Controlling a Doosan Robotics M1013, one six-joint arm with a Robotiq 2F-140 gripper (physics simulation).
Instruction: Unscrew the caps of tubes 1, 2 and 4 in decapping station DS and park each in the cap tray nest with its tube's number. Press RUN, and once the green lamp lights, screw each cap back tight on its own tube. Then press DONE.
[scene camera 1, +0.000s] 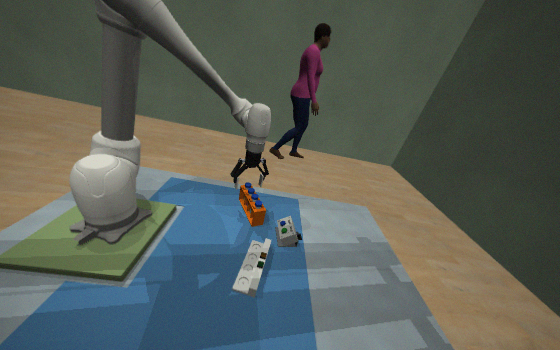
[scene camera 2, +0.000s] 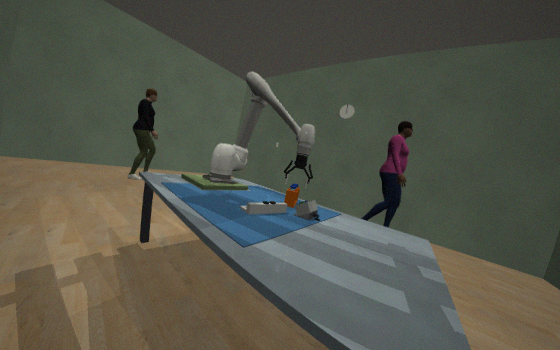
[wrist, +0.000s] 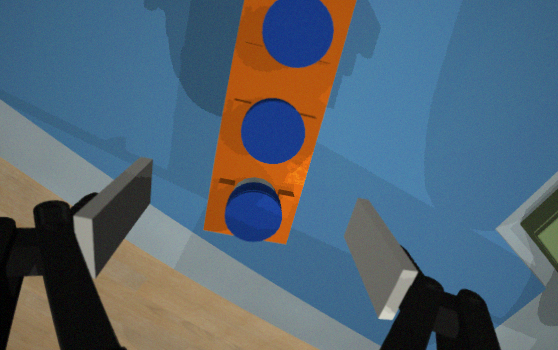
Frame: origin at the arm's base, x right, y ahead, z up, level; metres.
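Seen in the pictures: gripper, between the fingertips: (scene camera 1: 248, 186) (wrist: 254, 200); arm's base, origin of its link: (scene camera 1: 115, 221) (scene camera 2: 219, 180).
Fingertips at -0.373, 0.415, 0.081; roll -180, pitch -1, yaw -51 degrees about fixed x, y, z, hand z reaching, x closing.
Observation:
Pixels of each thing's top centre, then the offset from my fingertips to it, as dx, dy, dz. Level surfaces: height alone.
- orange rack, centre of its top: (wrist: 282, 81) (scene camera 1: 252, 195) (scene camera 2: 294, 187) +0.058, +0.045, -0.004
- end cap, centre of its top: (wrist: 253, 218) -0.003, -0.003, +0.014
- second cap, centre of its top: (wrist: 273, 133) +0.037, +0.029, +0.014
- third cap, centre of its top: (wrist: 298, 31) +0.078, +0.062, +0.015
- white tray, centre of its top: (scene camera 1: 255, 257) (scene camera 2: 266, 199) +0.352, +0.164, -0.054
- grey box, centre of its top: (scene camera 1: 289, 224) (scene camera 2: 308, 200) +0.158, +0.260, -0.023
- blue mat, height of its surface: dz -0.107
My gripper (scene camera 1: 249, 183) (scene camera 2: 297, 183) (wrist: 254, 200) is open and empty, above the far end of the orange rack (scene camera 1: 257, 218) (scene camera 2: 292, 197) (wrist: 278, 82), which appears to be decapping station DS. Several blue caps stand in a row on it. In the wrist view, the end cap (wrist: 253, 215) lies between the spread fingers, apart from both; the second cap (wrist: 273, 131) and third cap (wrist: 298, 32) are farther up. No tube numbers are legible. The white tray (scene camera 1: 254, 278) (scene camera 2: 267, 208) has empty round nests and two small squares, dark amber and dark green.
A grey box (scene camera 1: 287, 238) (scene camera 2: 306, 209) with blue and green buttons stands beside the rack and tray on the blue mat (scene camera 1: 200, 310). The arm's base stands on a green plate (scene camera 1: 30, 252) (scene camera 2: 200, 183). A person in pink (scene camera 1: 308, 70) (scene camera 2: 395, 155) is beyond the table.

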